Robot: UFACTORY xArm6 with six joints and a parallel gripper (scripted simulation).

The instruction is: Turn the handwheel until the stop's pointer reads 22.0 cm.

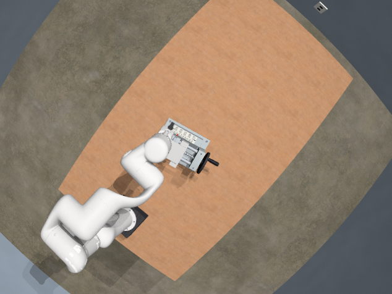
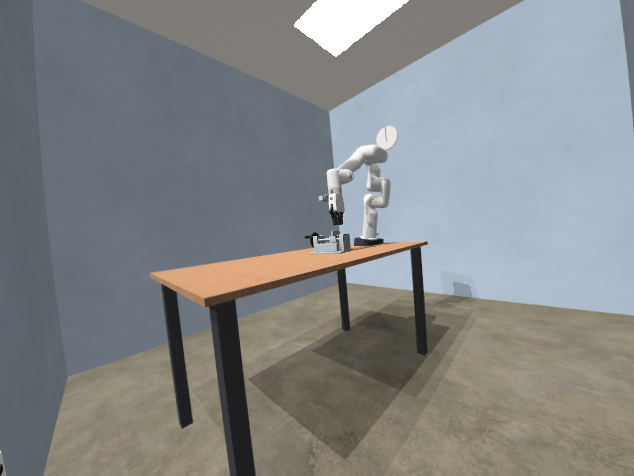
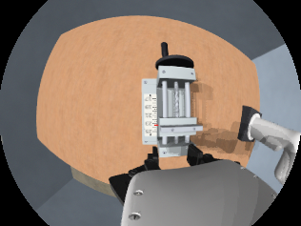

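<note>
Right now the handwheel is 4 cm ahead of my hand, 19 cm to the right of it and 8 cm below it.
</note>
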